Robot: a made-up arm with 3 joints. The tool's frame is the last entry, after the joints.
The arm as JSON. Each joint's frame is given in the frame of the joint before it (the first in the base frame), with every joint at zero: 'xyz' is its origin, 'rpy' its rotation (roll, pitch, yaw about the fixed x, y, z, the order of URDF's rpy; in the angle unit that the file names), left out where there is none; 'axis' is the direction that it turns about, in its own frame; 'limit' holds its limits. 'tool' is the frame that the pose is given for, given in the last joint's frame.
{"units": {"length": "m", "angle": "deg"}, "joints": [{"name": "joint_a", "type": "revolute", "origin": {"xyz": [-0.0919, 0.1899, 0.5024]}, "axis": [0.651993, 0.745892, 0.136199], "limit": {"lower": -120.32, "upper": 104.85}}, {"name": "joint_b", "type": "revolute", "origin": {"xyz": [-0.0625, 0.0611, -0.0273]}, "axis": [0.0, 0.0, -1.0], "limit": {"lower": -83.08, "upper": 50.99}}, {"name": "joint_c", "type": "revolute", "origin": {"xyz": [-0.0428, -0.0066, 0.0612]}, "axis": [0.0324, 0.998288, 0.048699], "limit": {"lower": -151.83, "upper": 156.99}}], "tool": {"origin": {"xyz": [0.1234, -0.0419, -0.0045], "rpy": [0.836, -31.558, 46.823]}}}
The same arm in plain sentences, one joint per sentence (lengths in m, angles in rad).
The arm has three revolute joints in a row. What follows holds with every joint at zero, and every direction is one of the base frame's. Joint 1 is mounted 0.0919 m along -x and 0.1899 m along +y and 0.5024 m along +z from the base frame's origin and rotates about the direction (0.651993, 0.745892, 0.136199), from -2.1 to 1.83 rad. Joint 2 is mounted 0.0625 m along -x and 0.0611 m along +y and 0.0273 m along -z from joint 1 and rotates about -z, from -1.45 to 0.8899 rad. Joint 3 is mounted 0.0428 m along -x and 0.0066 m along -y and 0.0612 m along +z from joint 2 and rotates about the direction (0.0324, 0.998288, 0.048699), from -2.6499 to 2.74 rad. The tool frame, which is the frame that the pose is given for, is mounted 0.1234 m along +x and 0.0419 m along -y and 0.0045 m along -z from joint 3; its axes are the base frame's turned by roll 0.0146, pitch -0.5508 and yaw 0.8172 rad (as in URDF: about the fixed x, then y, then z).
